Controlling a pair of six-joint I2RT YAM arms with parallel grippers.
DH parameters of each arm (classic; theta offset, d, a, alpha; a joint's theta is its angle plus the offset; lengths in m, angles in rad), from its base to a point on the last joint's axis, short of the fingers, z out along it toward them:
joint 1: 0 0.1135 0.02 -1.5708
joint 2: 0 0 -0.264 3.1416
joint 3: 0.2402 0 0.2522 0
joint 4: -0.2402 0 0.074 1.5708
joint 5: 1.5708 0 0 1.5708
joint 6: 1.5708 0.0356 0 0
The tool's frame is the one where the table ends.
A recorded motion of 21 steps. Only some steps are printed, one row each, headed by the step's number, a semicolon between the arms.
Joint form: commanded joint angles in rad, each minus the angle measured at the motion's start. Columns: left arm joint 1, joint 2, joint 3, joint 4, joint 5, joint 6; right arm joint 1, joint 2, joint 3, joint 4, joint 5, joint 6.
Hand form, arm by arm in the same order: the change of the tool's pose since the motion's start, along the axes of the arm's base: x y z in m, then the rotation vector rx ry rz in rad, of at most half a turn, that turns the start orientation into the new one. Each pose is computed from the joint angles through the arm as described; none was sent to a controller.
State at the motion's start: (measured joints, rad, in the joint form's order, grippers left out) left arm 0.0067 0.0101 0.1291 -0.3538 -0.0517 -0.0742; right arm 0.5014 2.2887 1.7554 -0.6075 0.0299 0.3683
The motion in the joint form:
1: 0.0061 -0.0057 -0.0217 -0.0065 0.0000 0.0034; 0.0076 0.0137 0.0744 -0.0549 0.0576 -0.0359
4: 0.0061 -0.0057 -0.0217 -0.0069 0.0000 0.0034; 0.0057 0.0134 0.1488 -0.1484 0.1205 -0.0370
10: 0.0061 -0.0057 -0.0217 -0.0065 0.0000 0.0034; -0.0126 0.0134 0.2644 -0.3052 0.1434 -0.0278
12: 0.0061 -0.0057 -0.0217 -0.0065 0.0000 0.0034; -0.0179 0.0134 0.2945 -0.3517 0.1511 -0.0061
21: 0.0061 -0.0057 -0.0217 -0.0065 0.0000 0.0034; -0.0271 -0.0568 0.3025 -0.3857 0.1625 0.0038
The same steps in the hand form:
1: 0.0008 0.0006 -0.0077 0.0031 0.0227 0.0053; 0.0055 0.0049 0.0128 -0.0571 -0.0358 0.0160
4: 0.0007 0.0006 -0.0077 0.0031 0.0231 0.0053; 0.0085 0.0030 0.0307 -0.1173 -0.0461 -0.0102
10: 0.0008 0.0006 -0.0077 0.0031 0.0227 0.0053; 0.0119 -0.0063 0.0581 -0.1527 -0.0177 -0.0433
12: 0.0008 0.0006 -0.0077 0.0031 0.0227 0.0053; 0.0119 -0.0095 0.0651 -0.1586 -0.0044 -0.0704
21: 0.0008 0.0006 -0.0077 0.0031 0.0227 0.0053; 0.0049 -0.0186 0.0985 -0.1421 -0.0460 -0.0963

